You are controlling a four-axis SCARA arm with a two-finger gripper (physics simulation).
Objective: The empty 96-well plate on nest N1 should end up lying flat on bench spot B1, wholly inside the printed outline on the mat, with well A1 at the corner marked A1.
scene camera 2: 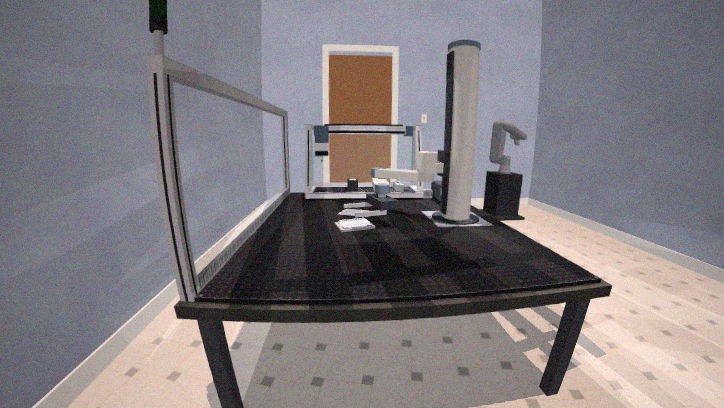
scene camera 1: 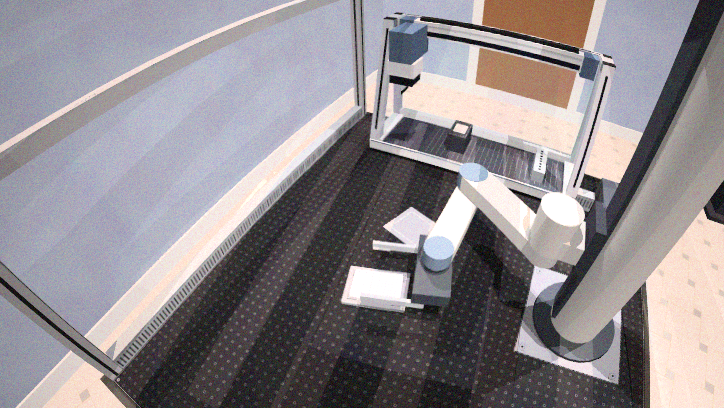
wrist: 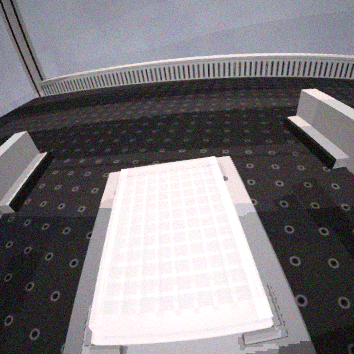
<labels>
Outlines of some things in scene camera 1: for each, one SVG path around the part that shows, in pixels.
My gripper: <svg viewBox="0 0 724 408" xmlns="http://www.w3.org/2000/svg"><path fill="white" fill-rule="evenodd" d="M452 262L448 268L440 271L431 270L423 264L423 246L429 235L420 234L418 246L373 241L373 251L390 253L390 250L417 253L411 299L361 293L360 301L422 309L424 305L448 307L451 297Z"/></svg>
A white well plate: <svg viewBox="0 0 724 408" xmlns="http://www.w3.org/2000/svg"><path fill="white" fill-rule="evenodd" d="M356 269L349 297L360 299L360 294L365 293L400 298L403 275Z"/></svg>
</labels>
